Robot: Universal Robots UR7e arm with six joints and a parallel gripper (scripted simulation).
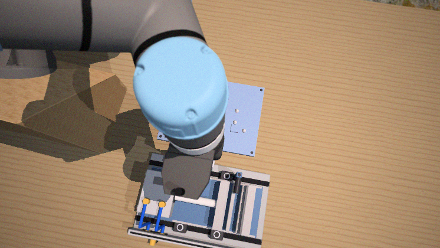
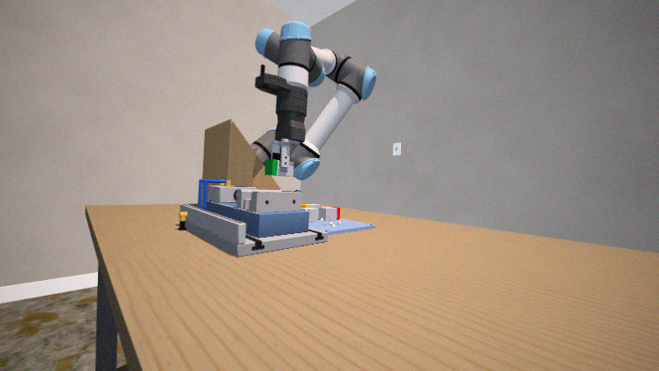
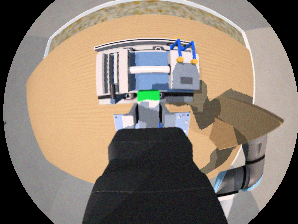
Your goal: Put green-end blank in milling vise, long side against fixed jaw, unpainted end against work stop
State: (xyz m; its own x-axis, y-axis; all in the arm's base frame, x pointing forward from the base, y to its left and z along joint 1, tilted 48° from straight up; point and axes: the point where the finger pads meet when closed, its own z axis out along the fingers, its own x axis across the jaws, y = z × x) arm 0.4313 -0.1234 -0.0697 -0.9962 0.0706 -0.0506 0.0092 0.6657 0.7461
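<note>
My gripper is now 110 mm short of the fixed jaw, 90 mm above it and 80 mm to the left of it. From my hand the other things lie so: work stop rod: 80 mm below, 80 mm ahead, 30 mm to the right; then hose block: 90 mm below, 90 mm behind, 70 mm to the right; then green-ended blank: 20 mm below.
</note>
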